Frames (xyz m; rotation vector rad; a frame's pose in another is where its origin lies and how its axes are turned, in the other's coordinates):
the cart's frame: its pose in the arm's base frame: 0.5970 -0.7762 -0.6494 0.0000 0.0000 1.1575
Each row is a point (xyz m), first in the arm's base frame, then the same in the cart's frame.
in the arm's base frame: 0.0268 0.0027 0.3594
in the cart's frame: 0.4843 0.8350 1.0088
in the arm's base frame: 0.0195 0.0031 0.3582
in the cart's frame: 0.4817 0.8419 1.0076
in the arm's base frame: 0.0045 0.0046 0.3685
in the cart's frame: 0.4771 0.8562 1.0179
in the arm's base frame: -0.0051 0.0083 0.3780
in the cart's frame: 0.4766 0.8665 1.0274
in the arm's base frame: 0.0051 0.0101 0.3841
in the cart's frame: 0.4824 0.8579 1.0335
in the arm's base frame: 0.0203 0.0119 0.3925
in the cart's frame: 0.4901 0.8447 1.0419
